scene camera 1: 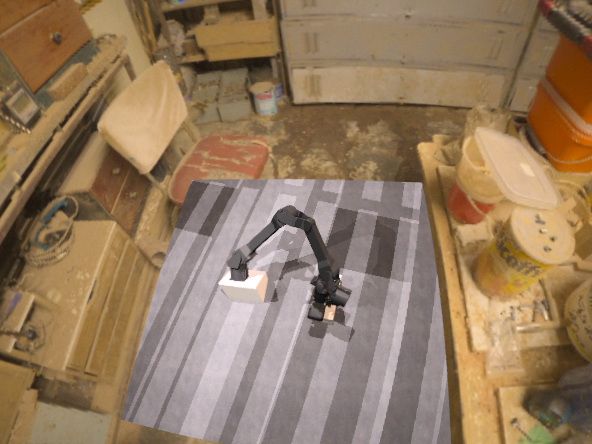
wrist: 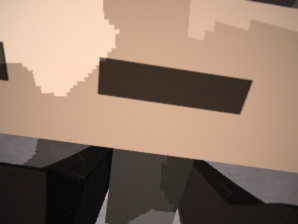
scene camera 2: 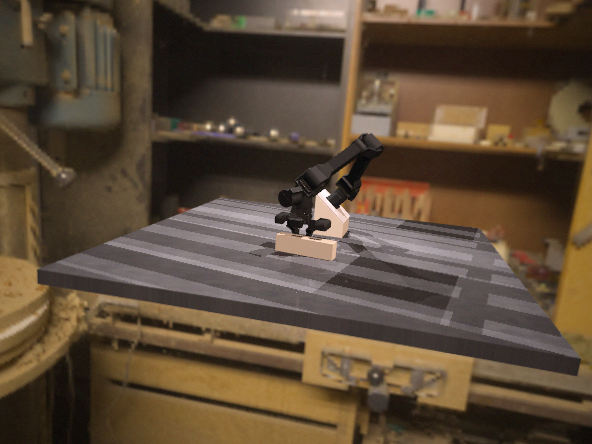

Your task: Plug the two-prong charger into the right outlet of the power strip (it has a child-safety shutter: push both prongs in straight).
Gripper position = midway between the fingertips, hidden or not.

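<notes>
Scene camera 2 shows the gripper [scene camera 2: 301, 244]; the wrist view also shows the gripper, at [wrist: 147, 147].
</notes>
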